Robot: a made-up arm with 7 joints. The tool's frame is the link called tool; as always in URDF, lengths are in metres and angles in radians. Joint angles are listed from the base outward.
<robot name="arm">
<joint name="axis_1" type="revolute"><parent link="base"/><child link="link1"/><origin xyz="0 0 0.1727" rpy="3.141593 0 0"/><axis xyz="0 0 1"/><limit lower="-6.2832" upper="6.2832"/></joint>
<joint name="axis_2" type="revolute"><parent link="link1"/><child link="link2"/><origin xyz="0 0.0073 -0.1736" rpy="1.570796 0 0"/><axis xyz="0 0 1"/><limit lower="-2.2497" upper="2.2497"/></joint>
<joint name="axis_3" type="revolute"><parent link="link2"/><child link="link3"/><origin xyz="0 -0.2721 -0.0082" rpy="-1.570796 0 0"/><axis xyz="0 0 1"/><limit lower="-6.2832" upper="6.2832"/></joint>
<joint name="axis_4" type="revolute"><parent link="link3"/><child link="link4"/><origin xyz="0 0.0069 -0.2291" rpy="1.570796 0 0"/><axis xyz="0 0 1"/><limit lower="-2.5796" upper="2.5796"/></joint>
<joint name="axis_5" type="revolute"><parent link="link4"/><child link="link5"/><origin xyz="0 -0.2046 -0.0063" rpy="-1.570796 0 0"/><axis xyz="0 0 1"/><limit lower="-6.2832" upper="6.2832"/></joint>
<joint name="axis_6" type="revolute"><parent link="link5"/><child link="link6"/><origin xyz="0 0.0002 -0.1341" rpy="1.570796 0 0"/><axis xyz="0 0 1"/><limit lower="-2.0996" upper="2.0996"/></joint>
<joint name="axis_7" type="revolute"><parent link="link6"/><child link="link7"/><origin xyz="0 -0.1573 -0.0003" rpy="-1.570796 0 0"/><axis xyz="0 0 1"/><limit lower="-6.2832" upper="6.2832"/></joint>
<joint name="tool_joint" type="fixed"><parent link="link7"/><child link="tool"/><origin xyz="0 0 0"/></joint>
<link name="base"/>
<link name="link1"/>
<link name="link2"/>
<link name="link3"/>
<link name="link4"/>
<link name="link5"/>
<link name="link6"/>
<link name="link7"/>
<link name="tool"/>
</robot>
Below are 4 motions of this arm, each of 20 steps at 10 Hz.
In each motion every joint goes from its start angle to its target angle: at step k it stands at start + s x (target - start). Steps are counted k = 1, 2, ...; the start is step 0. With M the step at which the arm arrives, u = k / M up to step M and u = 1 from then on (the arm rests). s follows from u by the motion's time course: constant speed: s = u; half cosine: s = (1 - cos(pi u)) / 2; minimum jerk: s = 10 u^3 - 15 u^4 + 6 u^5.
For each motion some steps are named. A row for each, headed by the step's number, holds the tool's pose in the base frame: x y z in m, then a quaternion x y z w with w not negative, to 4 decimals.
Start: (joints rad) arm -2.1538 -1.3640 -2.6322 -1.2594 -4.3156 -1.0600 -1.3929
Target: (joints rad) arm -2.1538 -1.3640 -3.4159 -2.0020 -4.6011 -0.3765 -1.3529
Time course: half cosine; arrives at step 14
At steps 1, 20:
1: 0.5805 -0.3389 0.7604 0.4550 -0.5602 -0.3823 0.5771
20: 0.0625 -0.2072 0.8379 0.7131 -0.6402 0.2543 0.1304

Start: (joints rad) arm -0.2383 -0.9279 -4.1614 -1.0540 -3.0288 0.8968 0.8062
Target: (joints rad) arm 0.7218 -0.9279 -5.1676 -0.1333 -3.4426 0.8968 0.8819
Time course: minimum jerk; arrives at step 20
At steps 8, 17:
8: -0.5157 0.4031 0.8455 0.7316 -0.1562 -0.0382 0.6625
17: -0.5314 0.6176 0.7979 0.6516 0.0658 0.0240 0.7553

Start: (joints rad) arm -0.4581 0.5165 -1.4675 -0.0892 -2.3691 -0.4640 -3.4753
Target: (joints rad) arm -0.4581 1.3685 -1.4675 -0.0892 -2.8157 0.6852 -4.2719
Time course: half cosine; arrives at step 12
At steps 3, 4, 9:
3: 0.5744 0.2516 1.1161 -0.5949 -0.6894 0.4008 0.1011
4: 0.6308 0.2660 1.0697 -0.5608 -0.7198 0.3771 0.1587
9: 0.8704 0.2877 0.6844 -0.4010 -0.7659 0.1548 0.4782

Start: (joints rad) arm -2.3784 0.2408 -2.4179 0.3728 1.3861 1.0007 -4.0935
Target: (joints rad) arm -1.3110 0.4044 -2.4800 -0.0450 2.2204 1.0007 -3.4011
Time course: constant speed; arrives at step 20
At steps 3, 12, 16, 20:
3: -0.2847 0.0720 1.2191 0.7628 0.3280 0.5256 0.1851
12: -0.1609 0.3619 1.1937 0.8053 -0.0992 0.4353 0.3901
16: -0.0372 0.4477 1.1674 0.7363 -0.2814 0.3917 0.4747
20: 0.1126 0.4888 1.1333 0.6185 -0.4371 0.3472 0.5531

